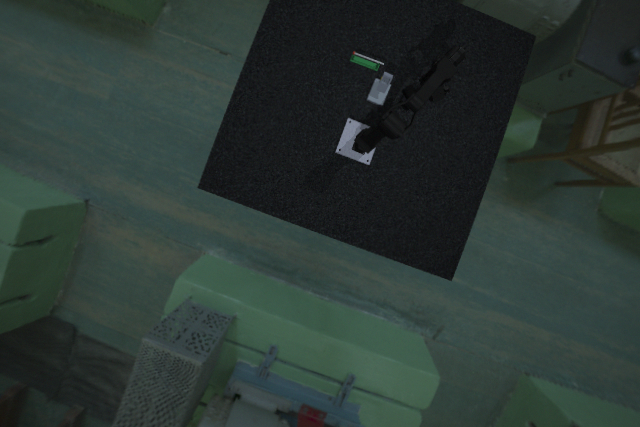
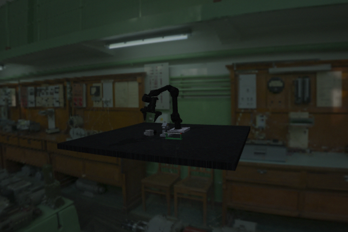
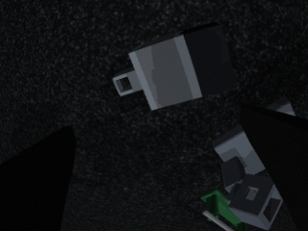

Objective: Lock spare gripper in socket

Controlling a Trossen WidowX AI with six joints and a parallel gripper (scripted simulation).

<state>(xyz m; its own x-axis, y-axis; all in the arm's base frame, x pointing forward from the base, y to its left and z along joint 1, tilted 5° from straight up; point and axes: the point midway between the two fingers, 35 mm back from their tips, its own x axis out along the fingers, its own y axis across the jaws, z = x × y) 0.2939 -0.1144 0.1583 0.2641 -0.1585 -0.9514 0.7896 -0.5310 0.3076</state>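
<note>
Right now the spare gripper is 100 mm below my gripper tip. The rest, counted from my gripper tip: green bracket (270 mm to the left, 100 mm below, 70 mm ahead); mount (150 mm to the left, 70 mm below, 20 mm behind).
</note>
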